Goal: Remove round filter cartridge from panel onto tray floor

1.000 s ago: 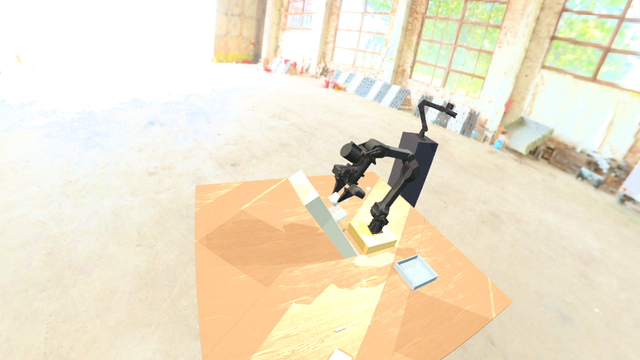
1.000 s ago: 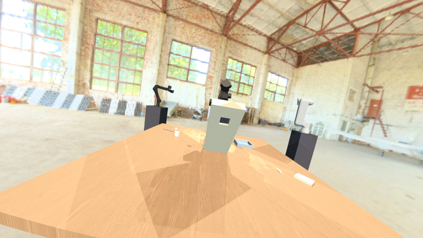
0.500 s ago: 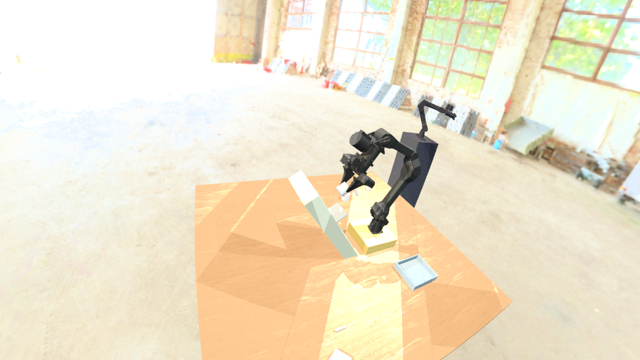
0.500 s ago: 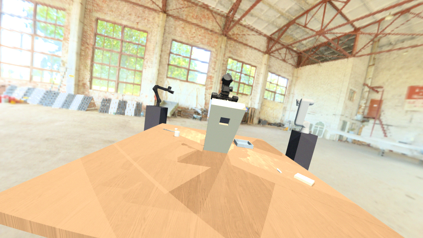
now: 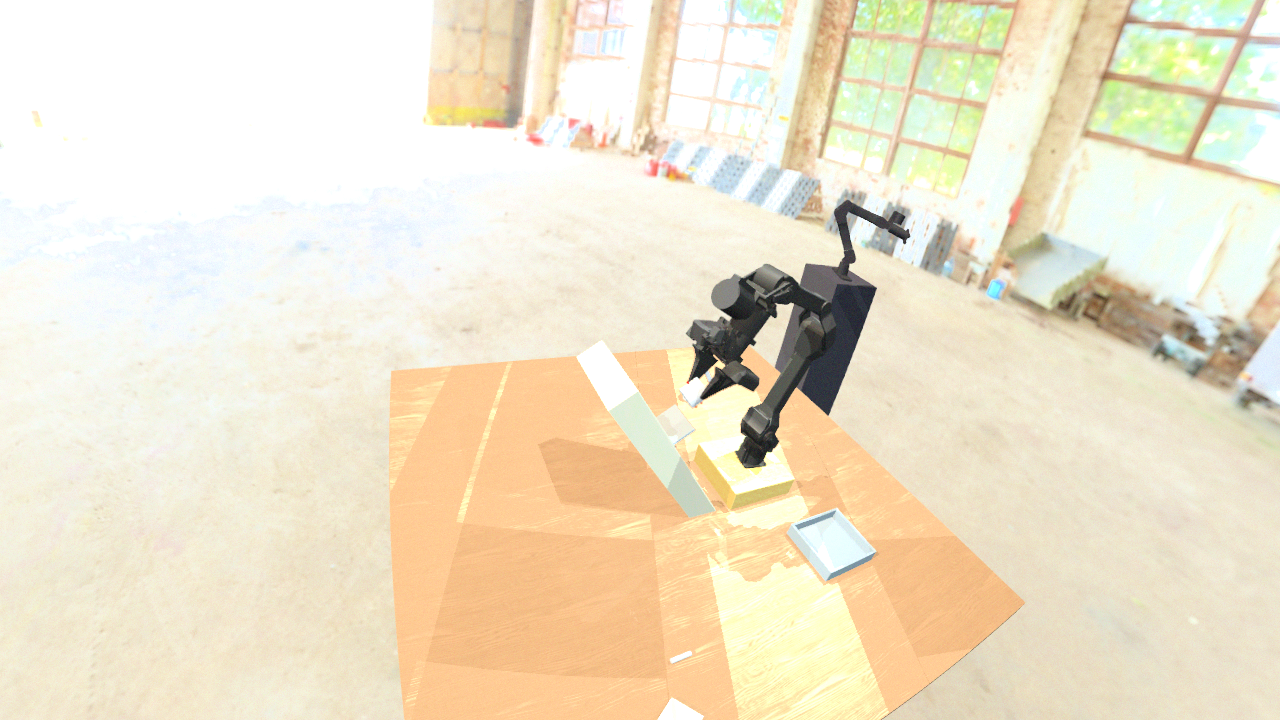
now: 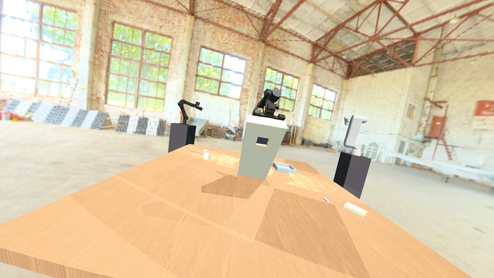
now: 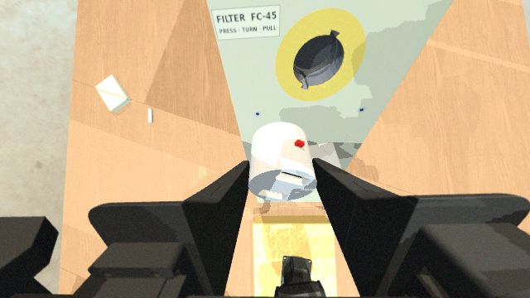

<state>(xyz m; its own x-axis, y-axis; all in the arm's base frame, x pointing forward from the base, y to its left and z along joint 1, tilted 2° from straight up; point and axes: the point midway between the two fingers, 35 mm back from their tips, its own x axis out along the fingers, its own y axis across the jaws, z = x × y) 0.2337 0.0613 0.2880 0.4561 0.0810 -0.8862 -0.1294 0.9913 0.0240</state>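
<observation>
Now: the tray 34 cm behind my gripper tip, 31 cm below it and 20 cm to the left of it. Round my gripper tip: white round filter cartridge right at my gripper tip; then pale block 49 cm to the left, 31 cm below, 15 cm ahead; then small white stick 37 cm to the left, 31 cm below, 10 cm ahead.
</observation>
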